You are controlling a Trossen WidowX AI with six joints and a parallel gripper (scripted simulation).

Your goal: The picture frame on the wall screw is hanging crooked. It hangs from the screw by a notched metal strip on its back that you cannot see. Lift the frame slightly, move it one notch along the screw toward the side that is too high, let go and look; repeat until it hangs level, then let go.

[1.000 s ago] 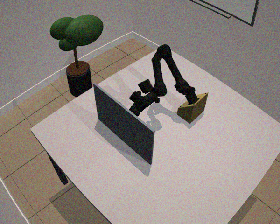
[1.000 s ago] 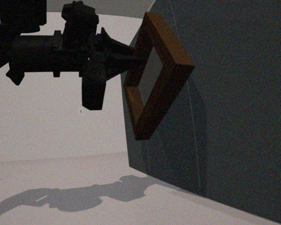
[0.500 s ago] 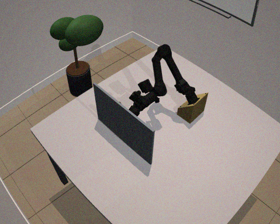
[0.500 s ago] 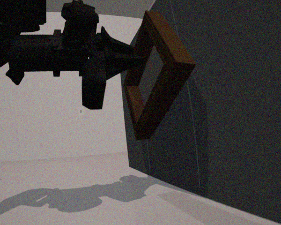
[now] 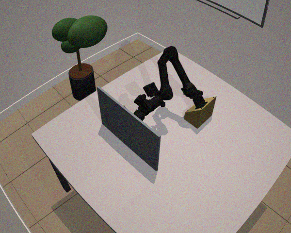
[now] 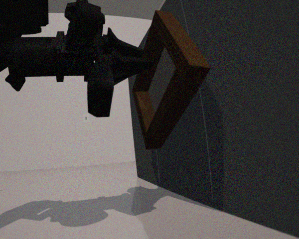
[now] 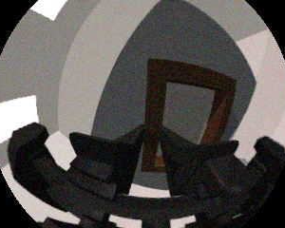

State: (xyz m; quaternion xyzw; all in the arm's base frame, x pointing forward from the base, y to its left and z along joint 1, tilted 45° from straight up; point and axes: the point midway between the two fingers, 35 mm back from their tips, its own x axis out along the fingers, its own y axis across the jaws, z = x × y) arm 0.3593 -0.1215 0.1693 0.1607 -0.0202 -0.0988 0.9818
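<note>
Right now the brown wooden picture frame is 2 cm to the right of my gripper tip and 5 cm below it. Also, from my gripper tip: dark grey wall panel (2 cm ahead, 1 cm to the right, 6 cm below).
</note>
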